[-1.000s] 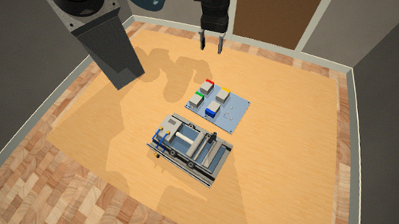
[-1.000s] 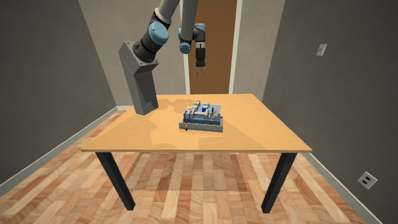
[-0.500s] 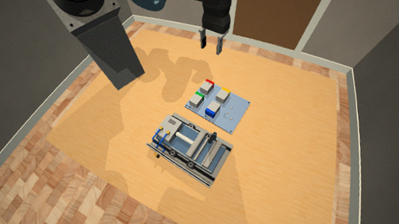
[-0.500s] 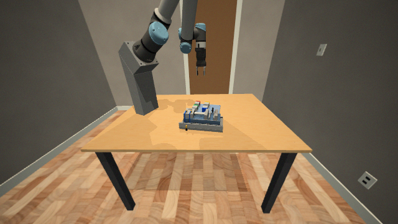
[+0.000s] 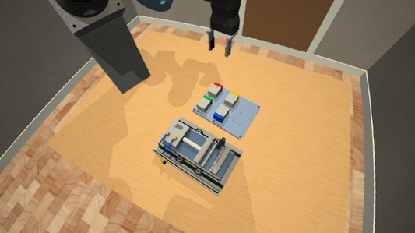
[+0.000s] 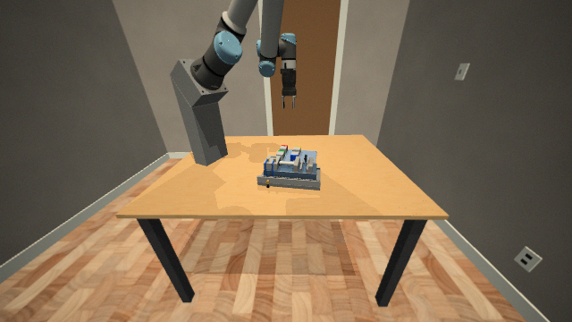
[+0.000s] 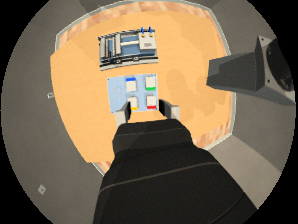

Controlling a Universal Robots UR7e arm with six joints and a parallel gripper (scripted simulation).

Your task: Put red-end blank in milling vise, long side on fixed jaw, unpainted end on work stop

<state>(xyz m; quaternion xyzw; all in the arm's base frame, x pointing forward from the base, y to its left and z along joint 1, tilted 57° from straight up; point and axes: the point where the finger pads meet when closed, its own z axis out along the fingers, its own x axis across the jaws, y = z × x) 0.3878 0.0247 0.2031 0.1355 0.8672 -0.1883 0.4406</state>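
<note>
My hand is 1 cm past the red-ended blank, 6 cm to the right of it and 29 cm above it. Also, from my hand: green-ended blank: 6 cm behind, 1 cm to the right, 29 cm below; yellow-ended blank: 6 cm ahead, 1 cm to the left, 29 cm below; blue-ended blank: 1 cm ahead, 6 cm to the right, 29 cm below.
</note>
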